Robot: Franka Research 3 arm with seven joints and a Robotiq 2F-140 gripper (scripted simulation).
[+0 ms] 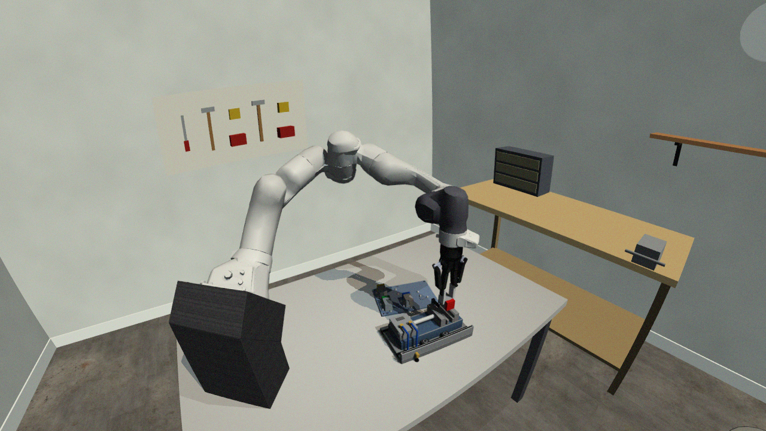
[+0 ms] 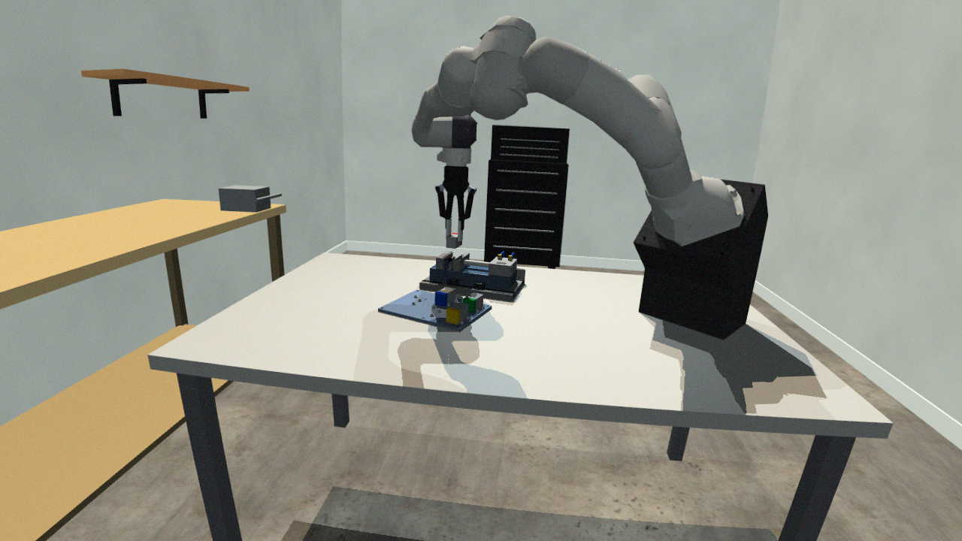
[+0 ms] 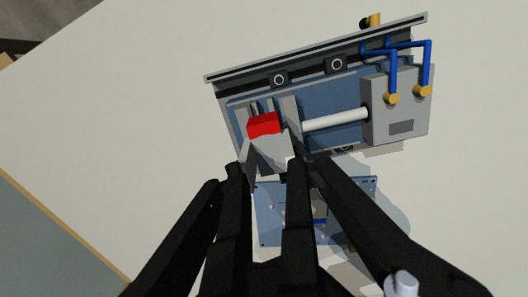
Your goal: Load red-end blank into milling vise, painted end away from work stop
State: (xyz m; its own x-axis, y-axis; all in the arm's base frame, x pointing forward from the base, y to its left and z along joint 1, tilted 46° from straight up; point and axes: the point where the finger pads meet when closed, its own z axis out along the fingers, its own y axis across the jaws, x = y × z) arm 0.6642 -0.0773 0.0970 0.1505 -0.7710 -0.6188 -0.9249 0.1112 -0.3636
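My gripper is now 3 cm past the moving jaw, 1 cm to the right of it and 10 cm above it. Also, from my hand: vise: 7 cm behind, 14 cm below; then white rod: 9 cm behind, 10 cm below; then fixed jaw: 2 cm ahead, 2 cm to the left, 10 cm below.
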